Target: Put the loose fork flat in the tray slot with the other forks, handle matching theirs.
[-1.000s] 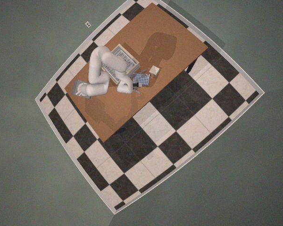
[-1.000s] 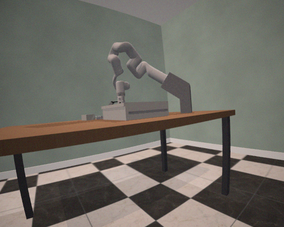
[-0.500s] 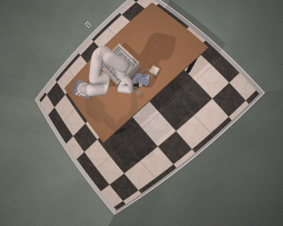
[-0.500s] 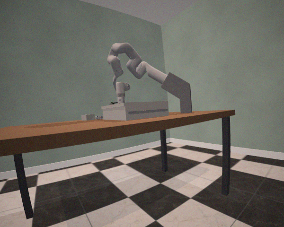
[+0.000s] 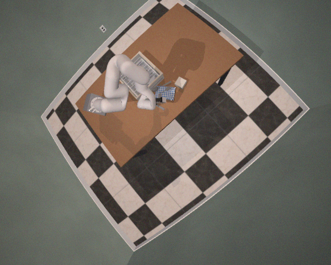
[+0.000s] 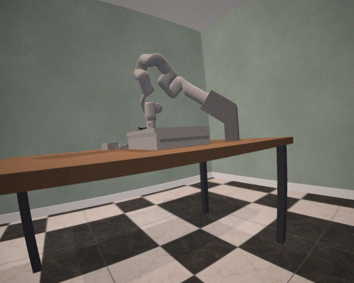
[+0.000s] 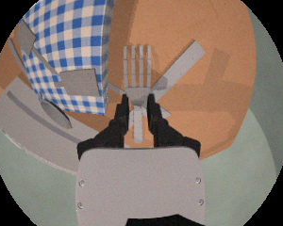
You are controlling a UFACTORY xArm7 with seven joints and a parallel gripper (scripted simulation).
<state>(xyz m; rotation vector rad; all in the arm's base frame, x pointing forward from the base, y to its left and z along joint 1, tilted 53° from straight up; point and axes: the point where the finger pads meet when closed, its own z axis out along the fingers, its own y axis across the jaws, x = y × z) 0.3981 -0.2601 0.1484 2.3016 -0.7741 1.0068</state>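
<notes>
The cutlery tray lies 100 mm ahead of my hand, 280 mm to the left of it and 30 mm above it. The rest, counted from my hand: small pale block (290 mm ahead, 80 mm to the right); blue checked napkin (130 mm ahead, 20 mm to the right, 10 mm below).
</notes>
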